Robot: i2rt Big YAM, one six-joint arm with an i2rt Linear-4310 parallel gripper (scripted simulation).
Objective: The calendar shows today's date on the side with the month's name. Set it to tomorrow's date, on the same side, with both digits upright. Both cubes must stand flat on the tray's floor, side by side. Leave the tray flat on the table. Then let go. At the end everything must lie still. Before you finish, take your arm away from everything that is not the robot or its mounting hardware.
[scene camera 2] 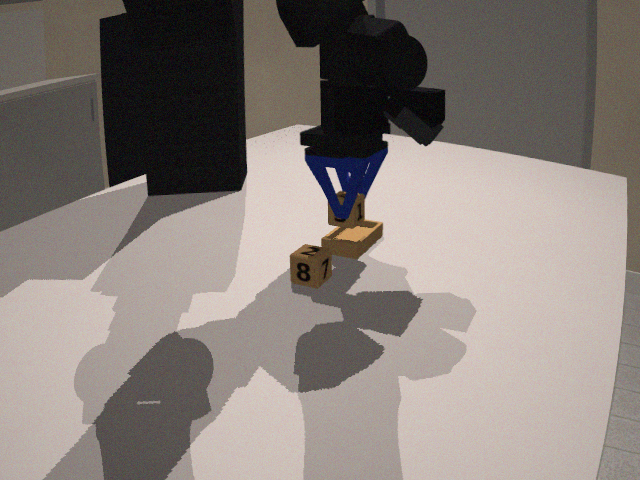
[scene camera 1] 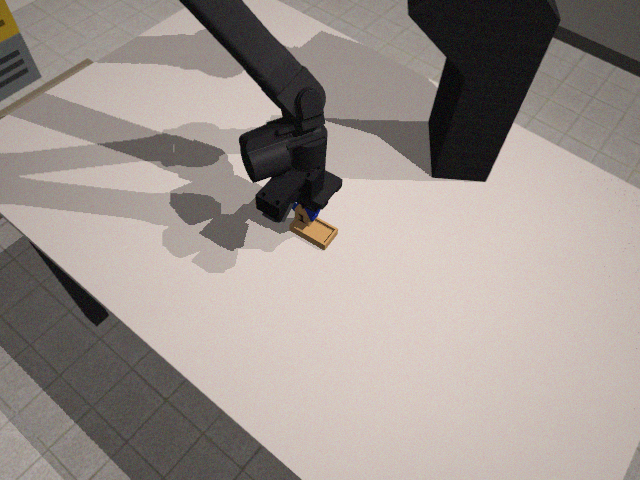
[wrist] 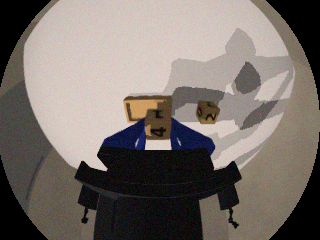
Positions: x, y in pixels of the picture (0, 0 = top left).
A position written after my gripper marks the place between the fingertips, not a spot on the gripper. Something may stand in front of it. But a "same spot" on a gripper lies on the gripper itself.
my gripper: scene camera 2; scene camera 1 305, 214; wrist
wooden tray: scene camera 2; scene camera 1; wrist 135, 107
same spot on wooden tray: (scene camera 1: 320, 233) = (scene camera 2: 359, 231)
same spot on my gripper: (scene camera 2: 355, 162) = (wrist: 213, 151)
